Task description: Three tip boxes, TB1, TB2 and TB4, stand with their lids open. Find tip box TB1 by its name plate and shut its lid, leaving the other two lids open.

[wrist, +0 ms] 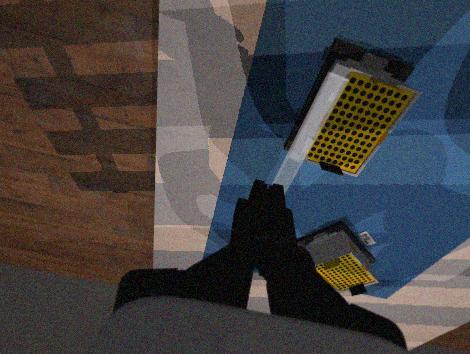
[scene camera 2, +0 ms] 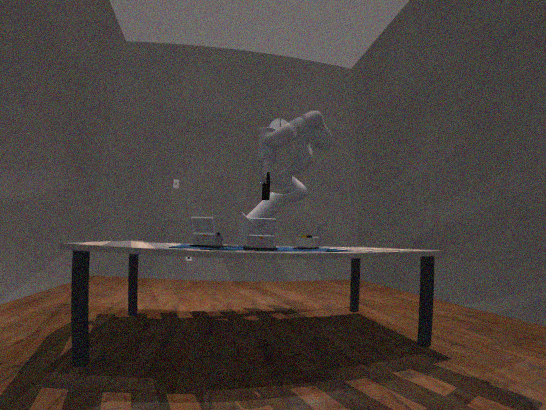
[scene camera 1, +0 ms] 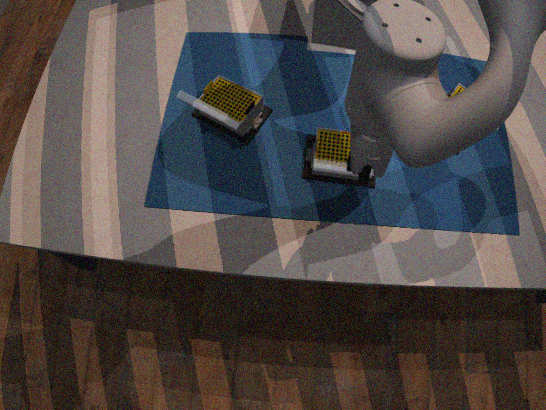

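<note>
Tip box TB1 (scene camera 1: 332,145) (scene camera 2: 261,242) (wrist: 362,122) stands at the middle of the mat with its clear lid (scene camera 1: 327,168) (scene camera 2: 261,226) (wrist: 309,127) open and upright along the front side. Its name plate does not show. My gripper (scene camera 1: 367,174) (scene camera 2: 265,198) (wrist: 261,199) is shut and empty, above the lid's level near its right-hand end. TB2 (scene camera 1: 231,100) (scene camera 2: 205,240) stands at the left, lid (scene camera 1: 210,111) (scene camera 2: 203,225) open. TB4 (scene camera 1: 458,90) (scene camera 2: 308,242) (wrist: 345,270) stands at the right, mostly behind the arm in scene camera 1; its lid is unclear.
The boxes stand on a blue mat (scene camera 1: 225,195) on the striped table (scene camera 1: 137,240) (scene camera 2: 390,251). The arm (scene camera 1: 450,120) (scene camera 2: 295,130) reaches over the right half of the mat. A small name plate (wrist: 366,238) lies beside TB4. The table's front edge shows at the left in the wrist view.
</note>
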